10 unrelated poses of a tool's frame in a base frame.
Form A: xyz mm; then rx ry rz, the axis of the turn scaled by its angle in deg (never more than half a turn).
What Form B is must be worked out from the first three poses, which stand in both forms.
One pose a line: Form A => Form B
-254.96 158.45 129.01 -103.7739 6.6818 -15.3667 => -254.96 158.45 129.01 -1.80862 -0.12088 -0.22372
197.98 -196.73 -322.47 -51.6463 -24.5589 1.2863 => 197.98 -196.73 -322.47 -0.95347 -0.35927 0.21154
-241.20 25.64 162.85 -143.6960 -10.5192 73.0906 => -241.20 25.64 162.85 -2.58941 0.86874 0.40753
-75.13 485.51 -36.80 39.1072 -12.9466 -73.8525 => -75.13 485.51 -36.80 0.63739 0.21486 -1.27122
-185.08 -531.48 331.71 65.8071 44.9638 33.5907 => -185.08 -531.48 331.71 1.36025 0.24389 0.89807
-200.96 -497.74 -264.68 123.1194 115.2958 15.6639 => -200.96 -497.74 -264.68 2.88015 -0.00808 1.50625
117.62 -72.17 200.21 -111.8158 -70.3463 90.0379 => 117.62 -72.17 200.21 -1.99291 0.65899 1.55868
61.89 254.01 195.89 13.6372 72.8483 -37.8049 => 61.89 254.01 195.89 -0.55910 1.20851 -1.15822
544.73 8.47 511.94 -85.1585 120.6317 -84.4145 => 544.73 8.47 511.94 -2.13446 -0.38027 -2.12347
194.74 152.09 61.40 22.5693 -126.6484 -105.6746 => 194.74 152.09 61.40 1.74939 -0.00810 -2.78212
